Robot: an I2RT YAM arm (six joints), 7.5 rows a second.
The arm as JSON. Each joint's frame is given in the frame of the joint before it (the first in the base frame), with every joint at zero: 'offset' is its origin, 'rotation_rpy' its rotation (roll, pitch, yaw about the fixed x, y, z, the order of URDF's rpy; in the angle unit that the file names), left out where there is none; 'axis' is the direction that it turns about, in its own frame. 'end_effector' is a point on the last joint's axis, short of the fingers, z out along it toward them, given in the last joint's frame.
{
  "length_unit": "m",
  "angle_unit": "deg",
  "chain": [
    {
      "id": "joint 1",
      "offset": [
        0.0,
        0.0,
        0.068
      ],
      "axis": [
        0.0,
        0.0,
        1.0
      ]
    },
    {
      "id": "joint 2",
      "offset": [
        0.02,
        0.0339,
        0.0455
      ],
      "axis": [
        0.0,
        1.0,
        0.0
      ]
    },
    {
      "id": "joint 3",
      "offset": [
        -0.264,
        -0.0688,
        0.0
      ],
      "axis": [
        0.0,
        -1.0,
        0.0
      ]
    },
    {
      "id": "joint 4",
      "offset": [
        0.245,
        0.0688,
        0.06
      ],
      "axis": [
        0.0,
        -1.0,
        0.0
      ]
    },
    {
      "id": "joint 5",
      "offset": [
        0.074,
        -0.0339,
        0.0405
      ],
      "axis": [
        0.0,
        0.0,
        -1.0
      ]
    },
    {
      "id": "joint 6",
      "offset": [
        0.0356,
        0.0,
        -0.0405
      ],
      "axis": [
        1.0,
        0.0,
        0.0
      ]
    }
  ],
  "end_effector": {
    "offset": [
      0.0,
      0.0,
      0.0
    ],
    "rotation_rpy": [
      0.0,
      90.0,
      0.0
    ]
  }
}
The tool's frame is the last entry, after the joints.
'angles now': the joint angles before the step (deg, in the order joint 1, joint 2, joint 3, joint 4, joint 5, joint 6). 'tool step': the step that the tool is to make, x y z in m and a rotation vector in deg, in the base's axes. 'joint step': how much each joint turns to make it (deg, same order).
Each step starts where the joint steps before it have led.
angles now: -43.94 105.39 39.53 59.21 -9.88 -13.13
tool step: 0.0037 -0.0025 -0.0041 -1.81 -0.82 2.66
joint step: -0.14 2.27 0.66 3.25 -2.71 -1.03
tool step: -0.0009 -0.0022 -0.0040 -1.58 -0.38 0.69
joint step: -0.46 1.48 -0.10 2.73 -1.08 -0.98
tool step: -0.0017 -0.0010 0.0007 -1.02 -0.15 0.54
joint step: -0.39 0.04 -0.15 0.85 -0.89 -0.70
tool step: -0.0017 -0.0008 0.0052 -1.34 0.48 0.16
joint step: -0.32 -1.13 0.06 -0.93 -0.41 -1.35
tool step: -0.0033 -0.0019 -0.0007 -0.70 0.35 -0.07
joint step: -0.64 0.02 -0.28 0.34 -0.54 -0.80
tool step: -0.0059 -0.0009 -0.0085 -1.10 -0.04 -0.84
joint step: -0.78 1.63 -1.31 3.57 0.09 -0.76
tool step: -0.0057 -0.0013 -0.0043 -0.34 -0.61 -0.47
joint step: -0.87 0.89 -0.95 2.56 -0.40 0.21
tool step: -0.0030 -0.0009 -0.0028 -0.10 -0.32 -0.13
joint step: -0.50 0.64 -0.45 1.42 -0.38 0.17
